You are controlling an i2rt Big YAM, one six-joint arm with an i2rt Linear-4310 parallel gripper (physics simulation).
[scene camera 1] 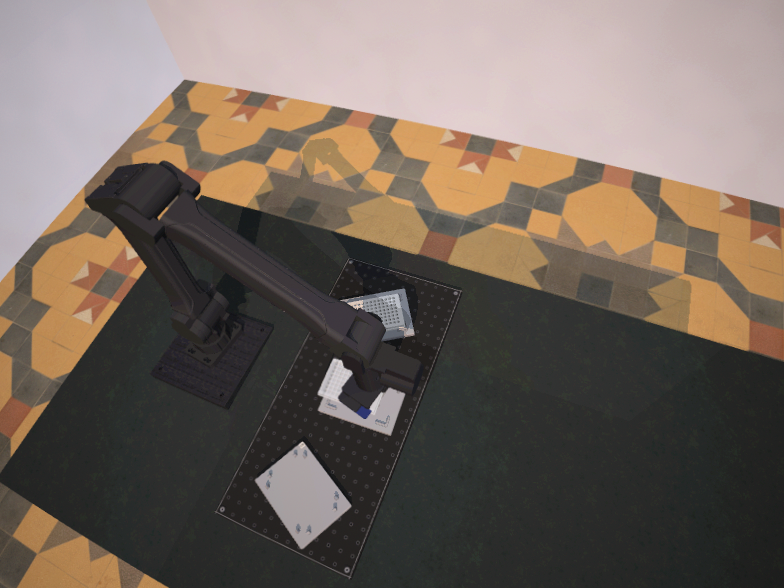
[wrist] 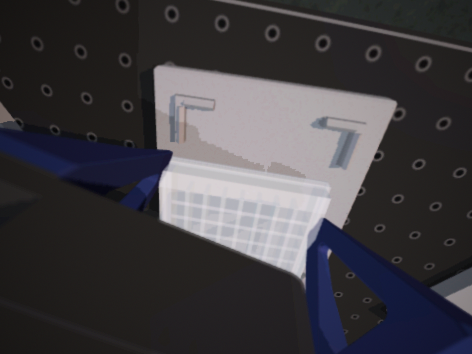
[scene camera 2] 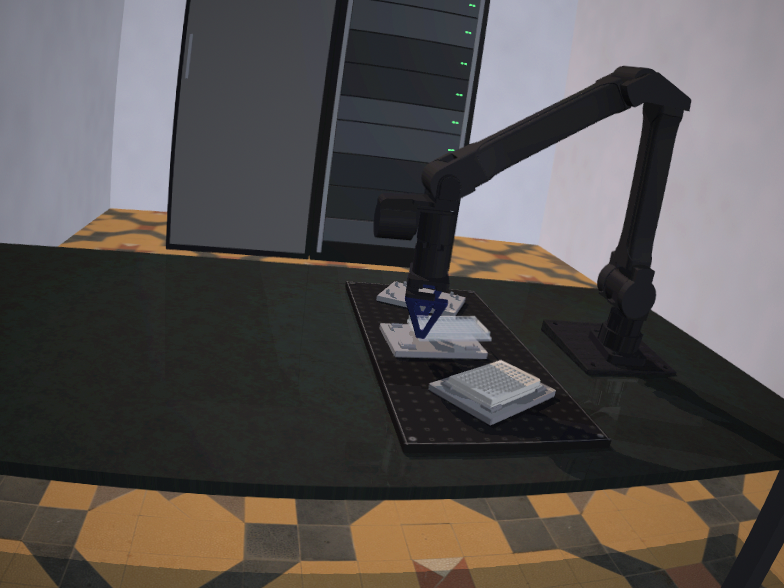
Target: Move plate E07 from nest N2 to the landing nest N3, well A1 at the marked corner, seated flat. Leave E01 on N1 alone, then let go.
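Plate E07 (scene camera 1: 334,379) (scene camera 2: 459,328) (wrist: 244,213) is a white, translucent well plate. My gripper (scene camera 1: 362,405) (scene camera 2: 420,334) (wrist: 244,195) with blue fingers is shut on it. It holds the plate just above the middle grey nest (scene camera 1: 379,422) (scene camera 2: 405,344) (wrist: 266,126), shifted toward the arm's side, so the plate overhangs one edge. Two of the nest's corner brackets show uncovered in the wrist view. Plate E01 (scene camera 1: 386,309) (scene camera 2: 494,382) sits on its own nest (scene camera 2: 487,414) at one end of the black breadboard (scene camera 1: 278,436) (scene camera 2: 442,424) (wrist: 76,38).
An empty grey nest (scene camera 1: 302,495) (scene camera 2: 392,294) lies at the other end of the breadboard. The arm's base (scene camera 1: 211,366) (scene camera 2: 595,354) stands beside the board. A grey cabinet (scene camera 2: 253,126) and an equipment rack (scene camera 2: 405,95) stand behind the table.
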